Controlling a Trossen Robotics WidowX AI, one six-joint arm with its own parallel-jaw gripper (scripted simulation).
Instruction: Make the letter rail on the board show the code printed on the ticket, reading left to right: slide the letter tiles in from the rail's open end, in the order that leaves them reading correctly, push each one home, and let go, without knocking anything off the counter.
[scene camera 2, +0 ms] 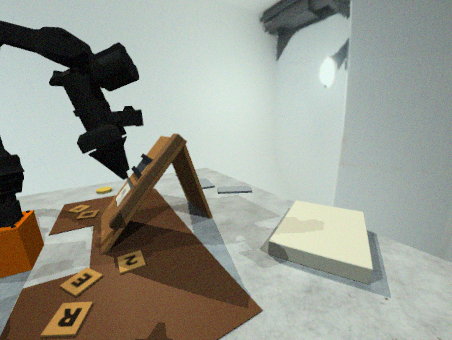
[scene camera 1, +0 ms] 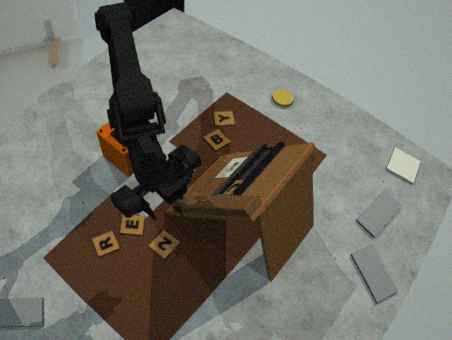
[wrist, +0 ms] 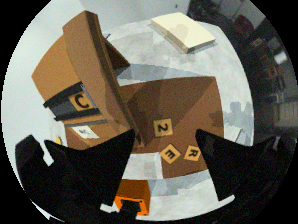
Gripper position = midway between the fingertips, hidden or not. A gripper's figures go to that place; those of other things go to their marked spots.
My gripper (scene camera 2: 126, 174) is 44 cm from the lens. A cream box (scene camera 2: 331, 239) is 52 cm from the lens. A wooden board (scene camera 2: 167, 150) is 51 cm from the lens.
